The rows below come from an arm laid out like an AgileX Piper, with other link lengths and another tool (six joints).
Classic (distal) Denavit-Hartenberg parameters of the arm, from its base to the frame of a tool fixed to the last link. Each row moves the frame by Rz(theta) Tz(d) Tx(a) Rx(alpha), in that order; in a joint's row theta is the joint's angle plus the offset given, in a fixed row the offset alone. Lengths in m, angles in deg.
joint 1: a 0  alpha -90  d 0.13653  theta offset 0
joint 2: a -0.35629  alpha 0  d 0  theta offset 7.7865
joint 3: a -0.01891  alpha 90  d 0  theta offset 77.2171
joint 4: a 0  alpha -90  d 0.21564  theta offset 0
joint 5: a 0  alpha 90  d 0  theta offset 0
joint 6: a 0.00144  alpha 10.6  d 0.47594  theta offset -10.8
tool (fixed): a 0  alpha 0  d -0.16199  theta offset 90
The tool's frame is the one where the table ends.
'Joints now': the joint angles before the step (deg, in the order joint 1, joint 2, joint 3, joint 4, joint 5, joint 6). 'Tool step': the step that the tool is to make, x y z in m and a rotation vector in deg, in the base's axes. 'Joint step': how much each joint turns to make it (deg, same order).
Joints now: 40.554, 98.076, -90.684, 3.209, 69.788, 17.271
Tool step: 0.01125, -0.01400, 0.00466, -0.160, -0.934, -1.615
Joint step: -2.097, -0.762, 0.000, -0.570, 0.166, -0.478
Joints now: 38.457, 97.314, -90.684, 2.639, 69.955, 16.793
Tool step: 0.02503, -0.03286, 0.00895, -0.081, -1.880, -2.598
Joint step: -5.746, -1.339, -0.001, -0.071, 0.000, -3.332
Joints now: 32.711, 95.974, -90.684, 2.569, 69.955, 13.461
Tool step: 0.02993, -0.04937, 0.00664, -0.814, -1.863, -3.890
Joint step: -8.108, -1.057, -0.002, -0.048, 0.001, -4.501
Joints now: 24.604, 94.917, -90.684, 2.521, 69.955, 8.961
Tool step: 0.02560, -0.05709, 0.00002, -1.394, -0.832, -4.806
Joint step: -8.802, -0.125, 0.001, -0.070, -0.002, -4.281
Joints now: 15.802, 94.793, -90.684, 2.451, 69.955, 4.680
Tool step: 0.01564, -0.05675, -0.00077, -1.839, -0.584, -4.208
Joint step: -8.012, -0.047, 0.003, -0.459, -0.003, -4.083
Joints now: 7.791, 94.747, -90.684, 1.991, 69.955, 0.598
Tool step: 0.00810, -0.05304, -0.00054, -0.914, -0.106, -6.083
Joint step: -7.327, -0.001, 0.001, -0.439, -0.002, -1.340
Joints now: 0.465, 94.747, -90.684, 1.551, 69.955, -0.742
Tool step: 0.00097, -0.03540, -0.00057, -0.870, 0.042, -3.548
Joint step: -4.751, -0.001, 0.001, -0.408, 0.041, -1.295
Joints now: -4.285, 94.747, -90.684, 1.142, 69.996, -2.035
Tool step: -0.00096, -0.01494, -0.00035, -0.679, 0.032, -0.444
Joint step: -2.078, 0.000, -0.001, -0.053, 0.001, -1.751
